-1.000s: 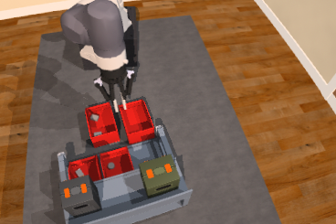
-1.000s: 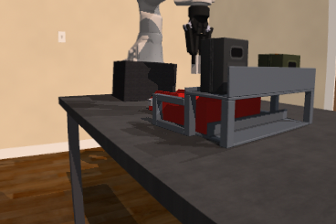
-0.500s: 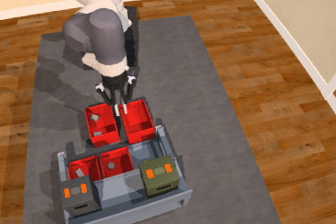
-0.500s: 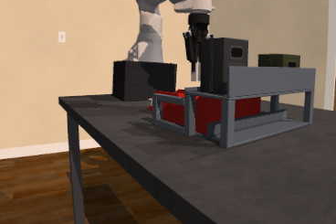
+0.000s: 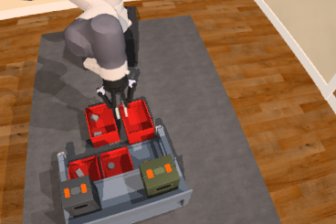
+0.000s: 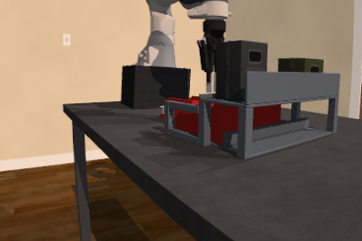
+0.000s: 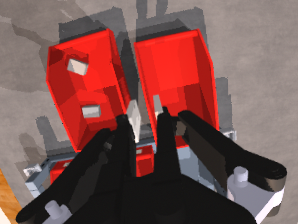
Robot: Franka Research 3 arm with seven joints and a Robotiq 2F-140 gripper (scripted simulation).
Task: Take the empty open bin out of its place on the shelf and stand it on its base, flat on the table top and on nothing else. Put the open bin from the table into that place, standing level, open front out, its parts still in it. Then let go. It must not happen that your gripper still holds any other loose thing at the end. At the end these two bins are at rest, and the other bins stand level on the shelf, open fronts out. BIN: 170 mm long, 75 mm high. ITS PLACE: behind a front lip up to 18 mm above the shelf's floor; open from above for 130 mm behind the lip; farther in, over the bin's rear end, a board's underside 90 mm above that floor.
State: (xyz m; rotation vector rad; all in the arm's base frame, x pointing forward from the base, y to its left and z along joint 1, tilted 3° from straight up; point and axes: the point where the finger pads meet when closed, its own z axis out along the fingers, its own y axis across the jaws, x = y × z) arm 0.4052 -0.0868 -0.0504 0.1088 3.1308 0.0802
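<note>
The shelf lip lies 11 cm below my hand, 9 cm ahead of it and 7 cm to the right of it. From my hand the other things lie so: grey box 27 cm ahead, 21 cm to the right, 4 cm above; olive box 29 cm ahead, 3 cm above, 2 cm to the left.
</note>
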